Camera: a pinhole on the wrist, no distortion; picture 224 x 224 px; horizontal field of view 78.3 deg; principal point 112.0 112.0 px. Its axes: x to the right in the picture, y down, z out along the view. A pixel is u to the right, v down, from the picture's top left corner.
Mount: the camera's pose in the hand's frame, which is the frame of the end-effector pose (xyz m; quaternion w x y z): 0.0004 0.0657 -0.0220 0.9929 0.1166 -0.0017 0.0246
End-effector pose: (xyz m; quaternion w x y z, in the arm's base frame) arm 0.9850 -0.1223 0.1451 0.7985 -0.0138 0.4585 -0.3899
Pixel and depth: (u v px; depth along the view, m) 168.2 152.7 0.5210
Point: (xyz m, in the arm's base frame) 1.4942 -0.3557 0.2587
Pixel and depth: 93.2 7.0 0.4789
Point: 0.9927 -0.4942 0.5391
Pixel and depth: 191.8 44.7 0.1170
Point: 1.0551 -0.2037 0.1447
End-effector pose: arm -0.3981 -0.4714 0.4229 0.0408 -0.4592 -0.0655 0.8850
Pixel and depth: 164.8 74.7 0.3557
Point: -0.7265 -0.3738 0.4965
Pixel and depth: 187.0 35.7 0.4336
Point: -0.8217 -0.2117 0.4583
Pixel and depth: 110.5 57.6 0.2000
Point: -0.5251 -0.4263 0.5175
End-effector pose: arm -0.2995 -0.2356 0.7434 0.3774 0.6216 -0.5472 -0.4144
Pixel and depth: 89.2 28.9 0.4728
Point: -0.5281 -0.1414 0.3119
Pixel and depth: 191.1 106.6 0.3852
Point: -0.6026 -0.4596 0.5647
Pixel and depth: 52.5 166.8 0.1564
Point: -0.4690 -0.1786 0.7771
